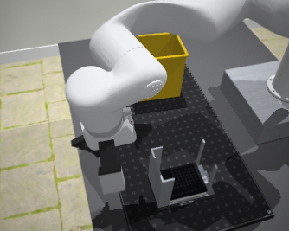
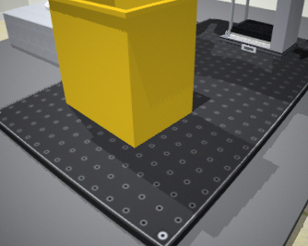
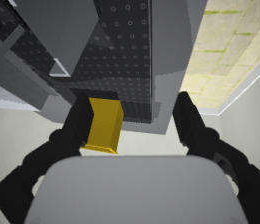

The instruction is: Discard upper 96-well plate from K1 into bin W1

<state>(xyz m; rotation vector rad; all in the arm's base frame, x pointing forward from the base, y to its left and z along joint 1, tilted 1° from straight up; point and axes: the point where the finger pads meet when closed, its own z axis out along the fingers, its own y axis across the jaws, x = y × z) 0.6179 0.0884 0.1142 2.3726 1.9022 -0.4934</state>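
The black 96-well plate is 14 cm below my hand, 14 cm behind it and 7 cm to the left of it. The rest, counted from my hand: tall grey rack wall: 10 cm below, 8 cm behind, 6 cm to the left; then yellow plastics bin W1: 32 cm to the right, 24 cm behind, 9 cm below; then white 96-well plate: 16 cm below, 14 cm behind, 7 cm to the left.
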